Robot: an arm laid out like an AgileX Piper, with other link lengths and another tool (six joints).
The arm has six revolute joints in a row. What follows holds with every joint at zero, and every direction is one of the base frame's.
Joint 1 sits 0.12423 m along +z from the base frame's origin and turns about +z.
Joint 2 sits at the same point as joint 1 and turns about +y.
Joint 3 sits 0.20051 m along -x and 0.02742 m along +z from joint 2 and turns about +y.
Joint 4 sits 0.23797 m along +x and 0.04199 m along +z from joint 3 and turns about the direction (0.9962, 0, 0.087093).
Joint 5 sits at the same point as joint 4 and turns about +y.
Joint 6 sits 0.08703 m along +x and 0.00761 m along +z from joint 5 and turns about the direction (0.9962, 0, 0.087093).
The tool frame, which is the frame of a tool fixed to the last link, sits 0.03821 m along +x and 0.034 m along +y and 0.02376 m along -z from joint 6; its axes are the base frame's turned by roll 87.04, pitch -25.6 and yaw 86.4 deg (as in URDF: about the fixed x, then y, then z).
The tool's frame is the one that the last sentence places.
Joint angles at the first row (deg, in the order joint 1, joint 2, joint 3, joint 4, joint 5, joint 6):
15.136, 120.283, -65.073, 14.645, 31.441, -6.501
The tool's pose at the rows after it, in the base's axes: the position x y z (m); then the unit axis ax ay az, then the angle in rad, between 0 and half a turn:
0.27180 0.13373 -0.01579 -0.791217 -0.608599 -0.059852 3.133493
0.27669 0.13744 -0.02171 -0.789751 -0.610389 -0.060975 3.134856
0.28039 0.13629 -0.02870 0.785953 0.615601 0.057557 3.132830
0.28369 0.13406 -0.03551 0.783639 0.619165 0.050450 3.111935
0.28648 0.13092 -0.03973 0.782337 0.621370 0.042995 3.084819
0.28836 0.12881 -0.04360 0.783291 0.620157 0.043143 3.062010
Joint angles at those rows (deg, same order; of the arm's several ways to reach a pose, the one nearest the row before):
16.205, 123.479, -67.931, 14.645, 31.230, -6.412
16.633, 125.790, -70.119, 14.645, 30.925, -6.290
16.634, 127.794, -71.742, 13.044, 30.499, -5.786
16.633, 129.635, -73.275, 10.383, 30.331, -4.116
16.634, 130.686, -74.299, 6.942, 30.330, -1.591
16.634, 131.280, -74.422, 4.671, 29.253, 0.378

